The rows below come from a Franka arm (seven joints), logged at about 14 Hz.
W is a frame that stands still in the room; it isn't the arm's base.
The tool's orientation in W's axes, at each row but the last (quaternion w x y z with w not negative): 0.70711, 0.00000, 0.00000, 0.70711; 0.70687, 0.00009, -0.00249, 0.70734; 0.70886, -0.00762, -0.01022, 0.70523; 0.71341, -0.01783, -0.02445, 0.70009; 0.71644, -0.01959, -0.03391, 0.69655; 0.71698, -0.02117, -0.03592, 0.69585; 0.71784, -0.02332, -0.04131, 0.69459; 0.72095, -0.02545, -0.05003, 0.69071; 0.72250, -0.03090, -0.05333, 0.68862; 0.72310, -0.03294, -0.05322, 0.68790
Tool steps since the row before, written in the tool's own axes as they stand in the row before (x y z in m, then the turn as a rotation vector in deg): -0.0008, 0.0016, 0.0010, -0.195, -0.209, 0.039; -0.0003, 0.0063, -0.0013, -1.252, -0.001, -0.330; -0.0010, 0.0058, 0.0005, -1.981, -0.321, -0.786; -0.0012, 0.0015, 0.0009, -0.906, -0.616, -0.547; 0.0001, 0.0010, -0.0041, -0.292, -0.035, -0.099; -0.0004, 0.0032, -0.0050, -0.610, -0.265, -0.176; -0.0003, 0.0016, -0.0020, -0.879, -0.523, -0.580; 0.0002, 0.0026, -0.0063, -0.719, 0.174, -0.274; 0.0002, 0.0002, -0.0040, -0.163, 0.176, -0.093; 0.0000, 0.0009, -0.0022, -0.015, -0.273, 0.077
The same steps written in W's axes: -0.0016, -0.0008, 0.0010, 0.209, -0.195, 0.039; -0.0063, -0.0003, -0.0013, 0.003, -1.251, -0.335; -0.0058, -0.0010, 0.0003, 0.331, -1.980, -0.785; -0.0016, -0.0012, 0.0008, 0.631, -0.913, -0.518; -0.0007, 0.0002, -0.0042, 0.034, -0.291, -0.102; -0.0028, -0.0002, -0.0052, 0.261, -0.614, -0.168; -0.0014, -0.0002, -0.0021, 0.546, -0.882, -0.554; -0.0019, 0.0005, -0.0065, -0.173, -0.701, -0.317; 0.0003, 0.0003, -0.0040, -0.171, -0.151, -0.119; -0.0006, 0.0001, -0.0023, 0.261, -0.031, 0.109
